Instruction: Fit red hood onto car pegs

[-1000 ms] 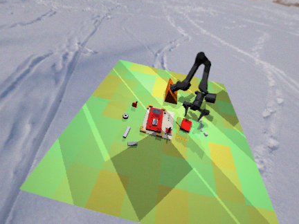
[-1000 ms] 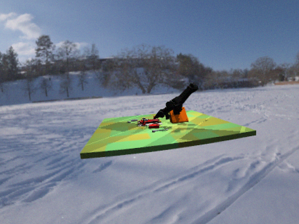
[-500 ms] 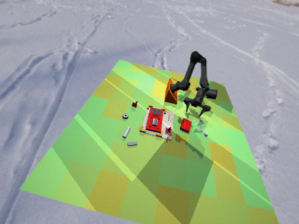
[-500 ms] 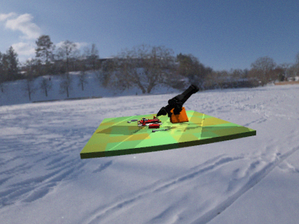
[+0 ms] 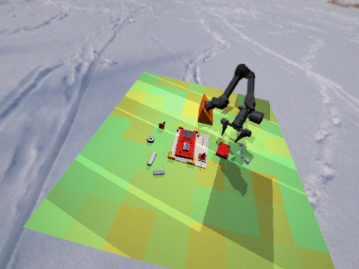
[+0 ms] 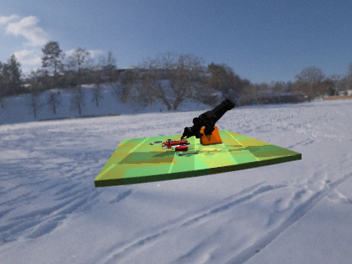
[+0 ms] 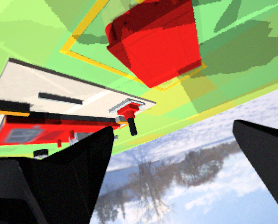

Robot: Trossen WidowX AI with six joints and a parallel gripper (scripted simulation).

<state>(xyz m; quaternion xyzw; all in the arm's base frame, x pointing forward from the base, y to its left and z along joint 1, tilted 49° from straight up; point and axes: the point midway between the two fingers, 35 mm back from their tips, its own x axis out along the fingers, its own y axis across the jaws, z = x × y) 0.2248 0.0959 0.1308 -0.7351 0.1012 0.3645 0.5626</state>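
Now: gripper tip 3 cm short of the red hood and 8 cm above it. Round my gripper tip: white jig (5 cm ahead, 22 cm to the right, 9 cm below); then grey pin (2 cm behind, 14 cm to the left, 10 cm below); then grey socket (11 cm ahead, 13 cm to the right, 6 cm below).
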